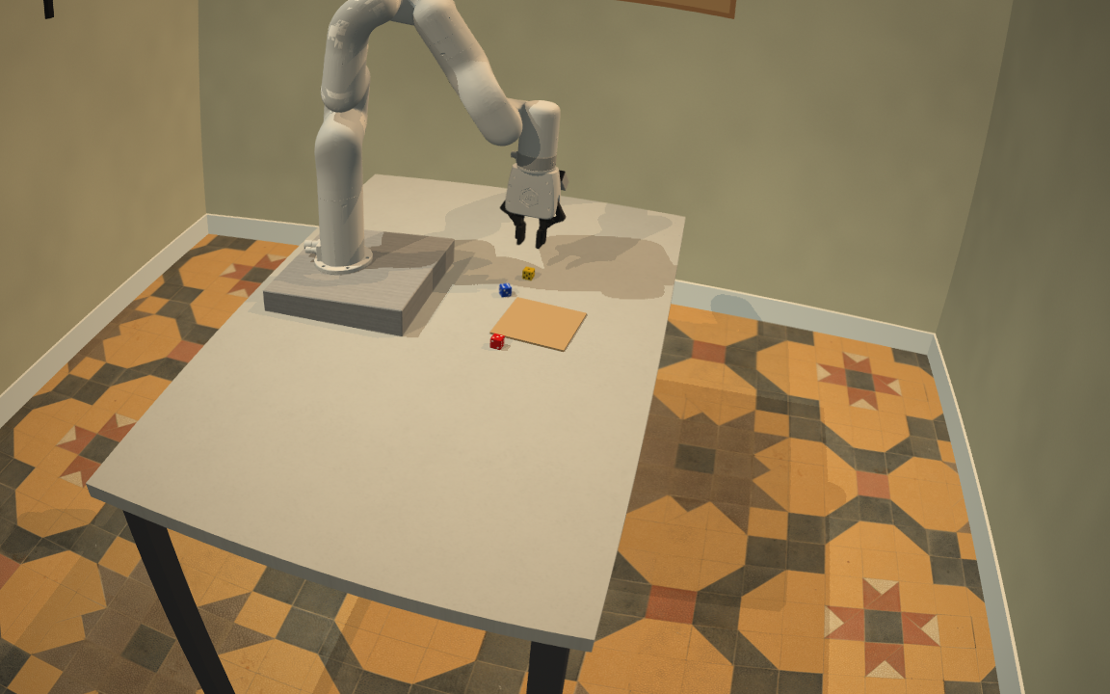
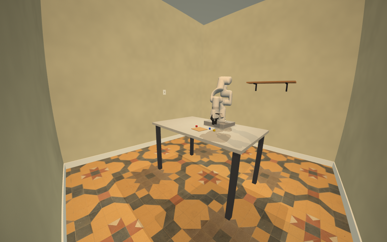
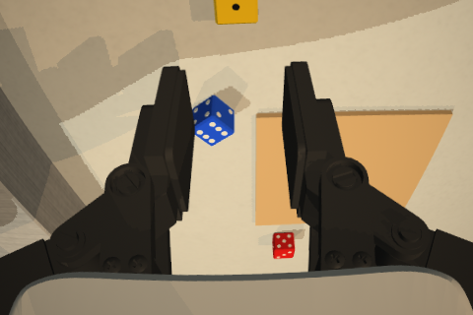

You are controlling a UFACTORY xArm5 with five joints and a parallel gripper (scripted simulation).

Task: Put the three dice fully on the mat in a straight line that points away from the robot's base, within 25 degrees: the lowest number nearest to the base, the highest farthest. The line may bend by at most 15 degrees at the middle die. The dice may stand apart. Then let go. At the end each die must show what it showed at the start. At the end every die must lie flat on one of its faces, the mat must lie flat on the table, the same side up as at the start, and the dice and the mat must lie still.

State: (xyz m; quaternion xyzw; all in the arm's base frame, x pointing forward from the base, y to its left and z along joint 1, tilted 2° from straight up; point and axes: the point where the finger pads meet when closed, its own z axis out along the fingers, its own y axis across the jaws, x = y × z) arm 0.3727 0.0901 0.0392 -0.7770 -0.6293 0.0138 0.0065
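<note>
My gripper is now 90 mm above the yellow die. From my hand the other things lie so: red die: 260 mm to the right, 90 mm below, 20 mm behind; then blue die: 90 mm below, 80 mm to the right, 30 mm behind; then mat: 170 mm to the right, 100 mm below, 40 mm ahead.
</note>
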